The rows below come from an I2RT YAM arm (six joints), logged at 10 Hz.
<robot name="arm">
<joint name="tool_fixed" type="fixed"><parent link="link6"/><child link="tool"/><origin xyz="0 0 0" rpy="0 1.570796 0"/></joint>
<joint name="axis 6" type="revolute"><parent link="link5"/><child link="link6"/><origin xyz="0.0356 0 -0.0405" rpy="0 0 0"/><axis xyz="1 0 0"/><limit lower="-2.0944" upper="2.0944"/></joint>
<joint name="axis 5" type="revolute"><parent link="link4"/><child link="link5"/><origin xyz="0.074 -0.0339 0.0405" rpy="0 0 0"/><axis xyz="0 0 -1"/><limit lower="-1.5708" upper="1.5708"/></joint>
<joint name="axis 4" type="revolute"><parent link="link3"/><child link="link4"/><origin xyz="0.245 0.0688 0.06" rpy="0 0 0"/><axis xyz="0 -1 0"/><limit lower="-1.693" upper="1.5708"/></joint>
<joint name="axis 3" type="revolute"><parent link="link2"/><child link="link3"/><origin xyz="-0.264 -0.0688 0" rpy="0 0 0"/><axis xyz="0 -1 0"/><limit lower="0" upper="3.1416"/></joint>
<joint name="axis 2" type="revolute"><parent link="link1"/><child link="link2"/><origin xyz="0.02 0.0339 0.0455" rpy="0 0 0"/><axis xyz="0 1 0"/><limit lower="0" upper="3.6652"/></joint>
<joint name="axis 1" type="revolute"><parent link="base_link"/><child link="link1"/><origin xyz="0 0 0.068" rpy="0 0 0"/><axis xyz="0 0 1"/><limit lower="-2.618" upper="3.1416"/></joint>
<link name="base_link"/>
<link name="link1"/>
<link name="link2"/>
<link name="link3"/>
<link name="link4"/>
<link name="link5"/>
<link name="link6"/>
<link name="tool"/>
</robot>
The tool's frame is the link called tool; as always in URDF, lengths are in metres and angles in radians.
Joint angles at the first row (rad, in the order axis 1, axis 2, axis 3, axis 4, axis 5, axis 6):
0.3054, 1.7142, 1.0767, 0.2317, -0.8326, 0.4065
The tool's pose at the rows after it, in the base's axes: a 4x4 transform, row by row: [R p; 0 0 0 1], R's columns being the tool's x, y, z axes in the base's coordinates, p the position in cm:
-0.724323, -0.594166, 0.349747, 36.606; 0.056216, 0.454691, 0.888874, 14.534; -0.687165, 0.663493, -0.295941, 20.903; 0, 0, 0, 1
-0.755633, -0.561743, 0.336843, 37.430; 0.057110, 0.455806, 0.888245, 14.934; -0.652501, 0.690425, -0.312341, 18.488; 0, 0, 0, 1
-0.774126, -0.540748, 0.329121, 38.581; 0.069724, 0.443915, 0.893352, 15.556; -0.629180, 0.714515, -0.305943, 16.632; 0, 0, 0, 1
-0.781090, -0.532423, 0.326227, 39.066; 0.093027, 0.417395, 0.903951, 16.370; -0.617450, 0.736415, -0.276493, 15.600; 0, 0, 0, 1
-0.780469, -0.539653, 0.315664, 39.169; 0.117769, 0.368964, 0.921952, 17.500; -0.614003, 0.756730, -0.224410, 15.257; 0, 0, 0, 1
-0.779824, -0.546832, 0.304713, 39.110; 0.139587, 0.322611, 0.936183, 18.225; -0.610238, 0.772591, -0.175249, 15.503; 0, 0, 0, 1
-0.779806, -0.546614, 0.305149, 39.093; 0.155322, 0.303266, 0.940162, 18.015; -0.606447, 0.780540, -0.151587, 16.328; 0, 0, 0, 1
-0.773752, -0.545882, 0.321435, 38.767; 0.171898, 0.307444, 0.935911, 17.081; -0.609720, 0.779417, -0.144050, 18.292; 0, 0, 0, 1
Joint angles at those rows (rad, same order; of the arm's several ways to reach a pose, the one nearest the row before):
0.3111, 1.8080, 1.0809, 0.2722, -0.8318, 0.4210
0.3142, 1.8858, 1.0851, 0.3172, -0.8341, 0.4427
0.3195, 1.9690, 1.1130, 0.3797, -0.8402, 0.4820
0.3340, 2.0201, 1.1198, 0.4713, -0.8436, 0.5438
0.3576, 2.0544, 1.1198, 0.5865, -0.8528, 0.6224
0.3733, 2.0674, 1.1175, 0.6766, -0.8642, 0.6922
0.3683, 2.0502, 1.1149, 0.6967, -0.8745, 0.7258
0.3504, 1.9843, 1.1046, 0.6525, -0.8768, 0.7311

